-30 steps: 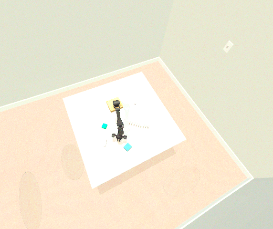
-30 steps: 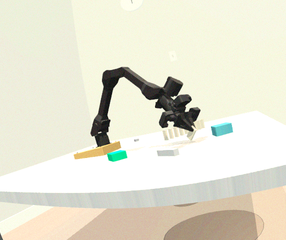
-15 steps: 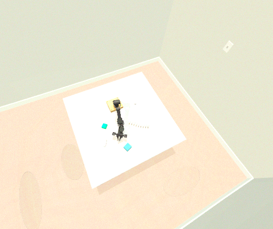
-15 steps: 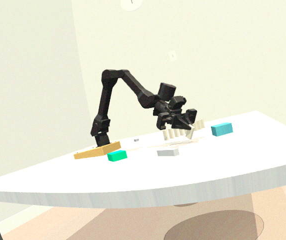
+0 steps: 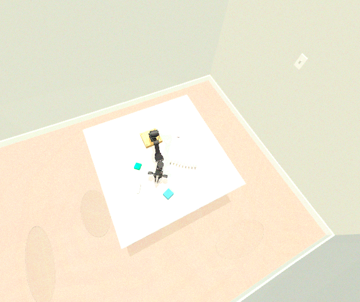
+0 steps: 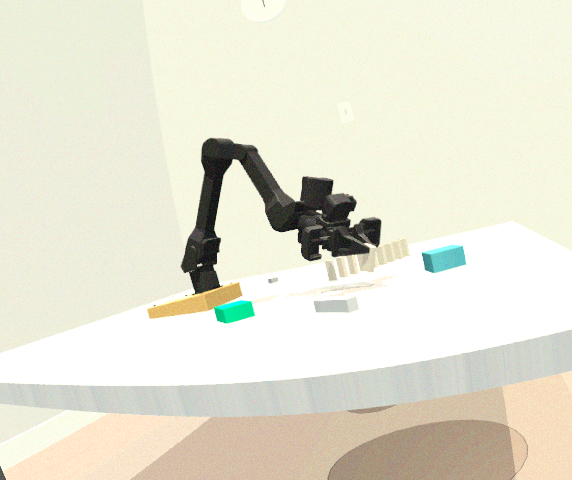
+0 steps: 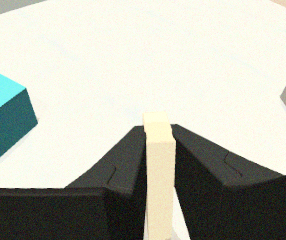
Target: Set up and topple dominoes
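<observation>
My gripper tip is now 12 cm short of the cyan block, 8 cm to the right of it and 5 cm above it. Round my gripper tip: small grey piece: 46 cm behind, 39 cm to the left, 6 cm below; pale grey block: 17 cm to the right, 6 cm below, 2 cm behind; green block: 25 cm behind, 12 cm to the right, 6 cm below.
</observation>
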